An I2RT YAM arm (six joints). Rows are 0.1 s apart.
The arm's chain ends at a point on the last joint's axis. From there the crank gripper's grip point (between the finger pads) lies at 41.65 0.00 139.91 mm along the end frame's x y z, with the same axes.
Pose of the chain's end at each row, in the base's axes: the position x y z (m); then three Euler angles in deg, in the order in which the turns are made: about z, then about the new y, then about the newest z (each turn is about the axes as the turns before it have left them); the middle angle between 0 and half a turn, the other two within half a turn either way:
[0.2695, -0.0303, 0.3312, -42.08, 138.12, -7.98]
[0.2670, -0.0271, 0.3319, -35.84, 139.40, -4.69]
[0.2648, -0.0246, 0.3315, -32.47, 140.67, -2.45]
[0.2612, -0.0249, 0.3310, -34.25, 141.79, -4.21]
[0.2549, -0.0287, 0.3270, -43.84, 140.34, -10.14]
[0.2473, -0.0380, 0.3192, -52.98, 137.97, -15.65]
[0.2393, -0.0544, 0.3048, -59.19, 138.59, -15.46]
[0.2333, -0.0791, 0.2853, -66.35, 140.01, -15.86]
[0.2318, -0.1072, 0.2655, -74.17, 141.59, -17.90]
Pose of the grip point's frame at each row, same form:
[0.3122, -0.0766, 0.1995, -42.08, 138.12, -7.98]
[0.3133, -0.0647, 0.1987, -35.84, 139.40, -4.69]
[0.3115, -0.0564, 0.1969, -32.47, 140.67, -2.45]
[0.3040, -0.0578, 0.1954, -34.25, 141.79, -4.21]
[0.2915, -0.0740, 0.1931, -43.84, 140.34, -10.14]
[0.2768, -0.0958, 0.1884, -52.98, 137.97, -15.65]
[0.2617, -0.1137, 0.1733, -59.19, 138.59, -15.46]
[0.2466, -0.1379, 0.1524, -66.35, 140.01, -15.86]
[0.2347, -0.1644, 0.1312, -74.17, 141.59, -17.90]

